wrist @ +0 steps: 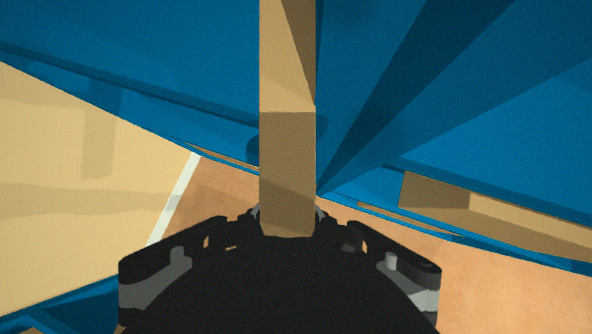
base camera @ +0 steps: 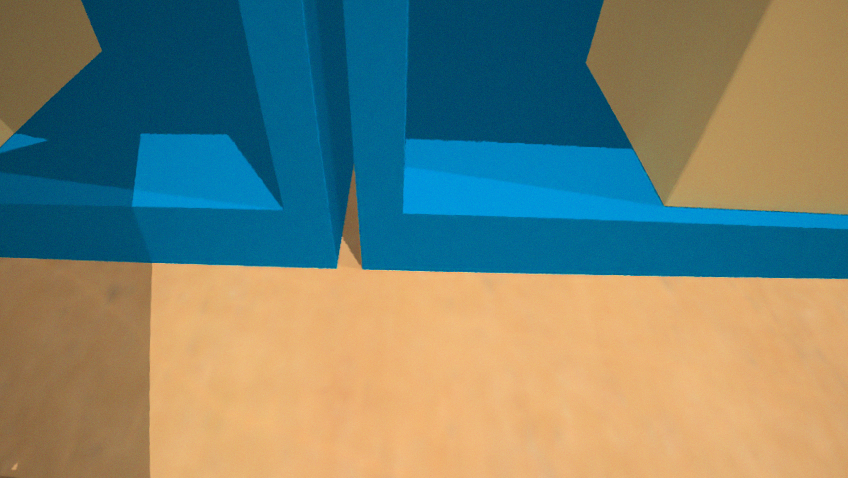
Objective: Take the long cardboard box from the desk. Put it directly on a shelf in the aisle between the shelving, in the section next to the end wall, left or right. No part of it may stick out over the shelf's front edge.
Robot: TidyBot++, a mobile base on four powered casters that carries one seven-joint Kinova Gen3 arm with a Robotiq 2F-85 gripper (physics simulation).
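Places are measured from the arm's base along level axes (x ahead, y left, z up), in centimetres.
Pixels of known places: gripper, between the fingertips: (wrist: pixel 287 213).
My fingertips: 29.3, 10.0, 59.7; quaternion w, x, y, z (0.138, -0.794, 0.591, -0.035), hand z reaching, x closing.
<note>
Ahead of a thing's pixels: the offset from my fingertips to its top centre, as dx, dy, dz. "spot": to the spot under its first point. Level surfaces: height alone.
The long cardboard box (wrist: pixel 287 150) is held in my gripper (wrist: pixel 287 213), which is shut on its near end. The box reaches straight away from the gripper to the top edge of the wrist view, where its far end is out of view. Blue shelving shows on both sides of the box: a blue shelf surface {dz -0.3} (wrist: pixel 150 45) at the left and another blue shelf surface (wrist: pixel 525 145) at the right. I cannot tell whether the box touches a shelf. The gripper and the held box do not show in the base view.
In the base view, two blue shelf units (base camera: pixel 178 234) (base camera: pixel 593 246) stand side by side with a narrow gap. Cardboard boxes {spot: +29.7, +33.1, -87.0} (base camera: pixel 41 53) {spot: +12.2, -38.2, -81.8} (base camera: pixel 766 118) stand on their lowest shelves. In the wrist view, a pale wall (wrist: pixel 60 150) with a white skirting strip (wrist: pixel 175 197) is at the left.
</note>
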